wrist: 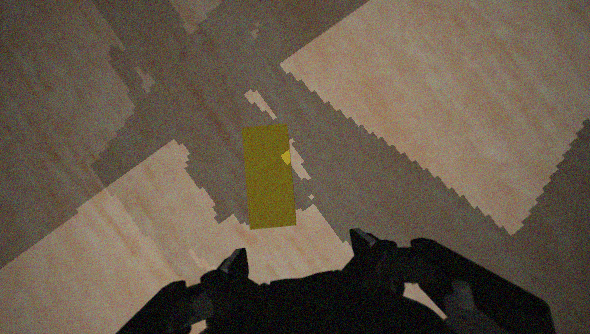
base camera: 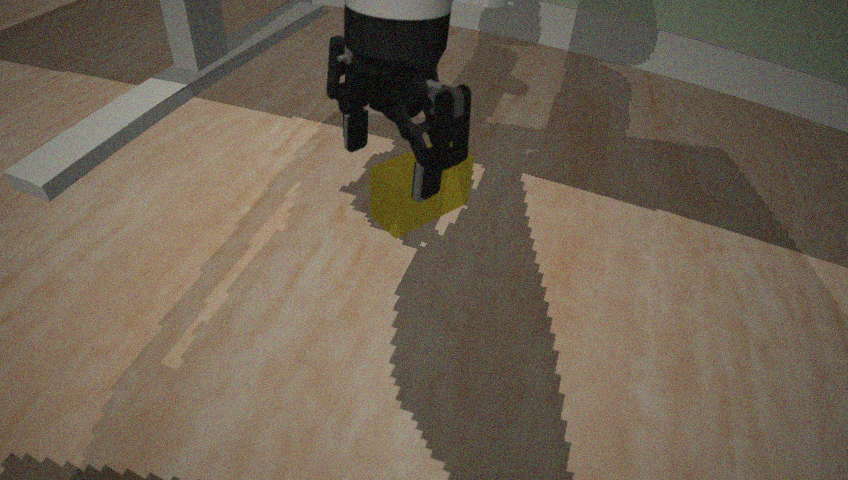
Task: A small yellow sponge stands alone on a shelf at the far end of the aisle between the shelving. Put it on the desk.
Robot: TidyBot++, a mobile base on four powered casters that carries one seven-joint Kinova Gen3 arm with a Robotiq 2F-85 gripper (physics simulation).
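Places are measured from the arm's base along level axes (x up, y left, z back), in metres.
Where they show: gripper, fingertip midpoint: (wrist: 299,250) (base camera: 387,171).
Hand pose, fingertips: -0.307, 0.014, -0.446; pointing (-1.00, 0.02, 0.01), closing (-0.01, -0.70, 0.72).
Note:
After its pixels a point has its place, as x, y, z.
The yellow sponge (base camera: 389,199) @(-0.353, 0.013, -0.464) (wrist: 269,180) @(-0.335, -0.016, -0.501) is a rectangular block on the wood-patterned floor, in shadow. In the base camera view one finger covers part of it. In the wrist view its long side runs nearly up and down, and it lies ahead of the fingertips, a little left of midway between them. My gripper (base camera: 390,166) @(-0.307, 0.014, -0.446) (wrist: 299,250) @(-0.307, 0.014, -0.446) points down, open and empty, above the sponge and apart from it. The gap in height is hard to judge. Neither the desk top nor a shelf board can be made out.
A pale grey foot bar (base camera: 101,130) with an upright post (base camera: 181,41) @(-0.323, 0.359, -0.787) stands at the left in the base camera view. A light baseboard (base camera: 743,89) @(-0.378, -0.660, -0.929) and green wall (base camera: 767,35) @(-0.266, -0.667, -0.941) run along the back right. Dark arm shadows cross the floor.

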